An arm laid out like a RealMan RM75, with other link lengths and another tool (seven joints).
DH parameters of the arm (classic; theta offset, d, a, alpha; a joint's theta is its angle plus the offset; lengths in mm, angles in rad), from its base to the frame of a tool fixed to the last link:
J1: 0 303.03 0 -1.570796
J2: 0 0 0 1.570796
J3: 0 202.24 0 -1.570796
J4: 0 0 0 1.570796
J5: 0 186.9 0 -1.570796
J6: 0 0 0 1.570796
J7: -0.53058 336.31 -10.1 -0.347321
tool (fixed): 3.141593 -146.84 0 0
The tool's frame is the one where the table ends.
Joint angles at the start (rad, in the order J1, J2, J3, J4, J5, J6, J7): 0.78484 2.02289 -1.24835 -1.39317 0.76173 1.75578 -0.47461
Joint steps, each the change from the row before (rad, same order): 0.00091 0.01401 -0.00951 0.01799 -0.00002 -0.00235 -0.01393; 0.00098 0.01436 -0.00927 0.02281 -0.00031 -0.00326 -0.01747; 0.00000 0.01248 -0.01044 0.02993 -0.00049 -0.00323 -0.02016; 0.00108 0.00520 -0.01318 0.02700 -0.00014 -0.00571 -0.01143; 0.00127 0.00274 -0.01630 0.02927 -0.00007 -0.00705 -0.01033; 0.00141 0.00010 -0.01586 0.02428 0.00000 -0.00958 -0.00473; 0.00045 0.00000 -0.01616 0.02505 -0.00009 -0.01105 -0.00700; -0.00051 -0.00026 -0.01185 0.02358 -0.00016 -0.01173 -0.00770
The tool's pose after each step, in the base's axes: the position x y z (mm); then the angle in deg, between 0 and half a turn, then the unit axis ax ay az. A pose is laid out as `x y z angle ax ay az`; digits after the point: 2 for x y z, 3 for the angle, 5 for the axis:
90.48 365.85 60.78 167.710 0.08847 0.99057 -0.10461
91.32 361.79 51.63 167.618 0.08509 0.98925 -0.11894
94.21 357.17 42.04 167.364 0.08349 0.98730 -0.13517
97.57 354.05 35.00 166.910 0.08412 0.98558 -0.14680
101.84 350.95 28.15 166.266 0.08550 0.98369 -0.15825
105.68 349.12 23.09 165.665 0.08773 0.98230 -0.16548
109.97 347.29 18.06 165.044 0.08949 0.98095 -0.17242
114.32 346.08 14.02 164.606 0.09176 0.97984 -0.17746

